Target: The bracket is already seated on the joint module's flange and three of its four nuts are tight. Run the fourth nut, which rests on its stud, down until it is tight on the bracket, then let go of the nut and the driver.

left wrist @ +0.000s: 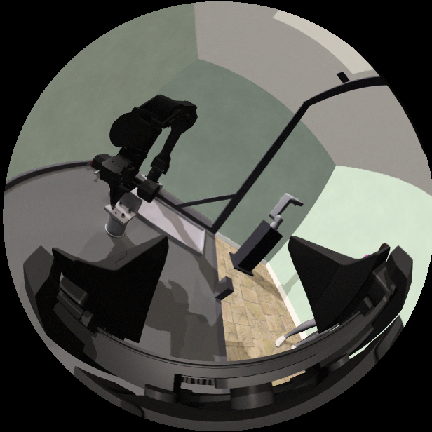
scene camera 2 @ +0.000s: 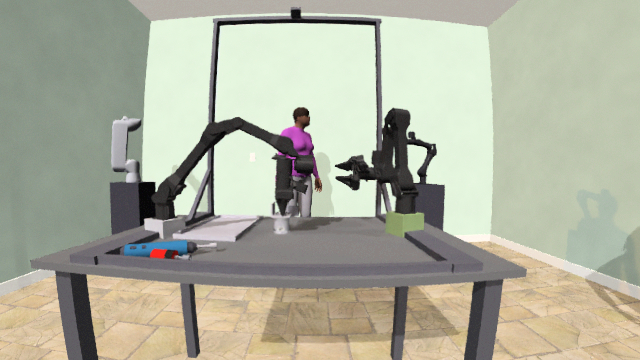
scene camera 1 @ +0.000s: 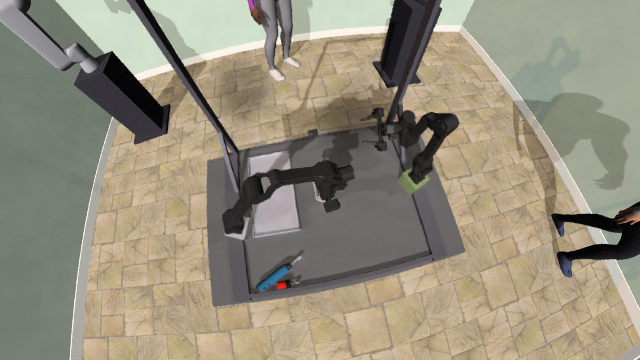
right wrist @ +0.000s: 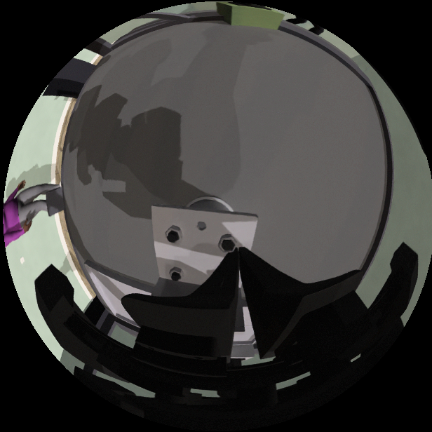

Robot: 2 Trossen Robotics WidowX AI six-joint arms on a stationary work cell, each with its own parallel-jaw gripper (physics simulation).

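Where they show: left gripper, fingertip midpoint: (scene camera 2: 335,171) (scene camera 1: 361,131); right gripper, fingertip midpoint: (scene camera 2: 282,215) (scene camera 1: 324,196); left arm's base at its link origin: (scene camera 2: 404,212) (scene camera 1: 416,176); right arm's base at its link origin: (scene camera 2: 165,218) (scene camera 1: 236,226).
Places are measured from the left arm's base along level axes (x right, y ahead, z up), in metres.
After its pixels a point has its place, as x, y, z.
Note:
The joint module (scene camera 2: 281,225) @(0.160, 0.425, -0.047) stands on the table with the light grey bracket (right wrist: 201,241) on top. In the right wrist view three dark nuts show on the bracket, one (right wrist: 227,243) right at my fingertips. My right gripper (right wrist: 237,251) (scene camera 2: 283,212) @(0.161, 0.420, -0.012) points straight down over the bracket, shut, with nothing between the fingers; they hide the plate's near corner. The blue and red driver (scene camera 1: 277,276) @(-0.030, 0.780, -0.039) lies near the table's front left edge, away from both grippers. My left gripper (scene camera 1: 373,130) @(0.274, 0.159, 0.151) (scene camera 2: 347,173) @(0.274, 0.159, 0.151) is open and empty, held high at the back right.
A white tray (scene camera 1: 273,193) @(0.323, 0.613, -0.074) lies left of the module. A green block (scene camera 1: 413,181) @(-0.012, 0.037, 0.009) carries the left arm's base. Dark frame posts stand at the back left and back right. A person (scene camera 2: 302,150) stands behind the table.

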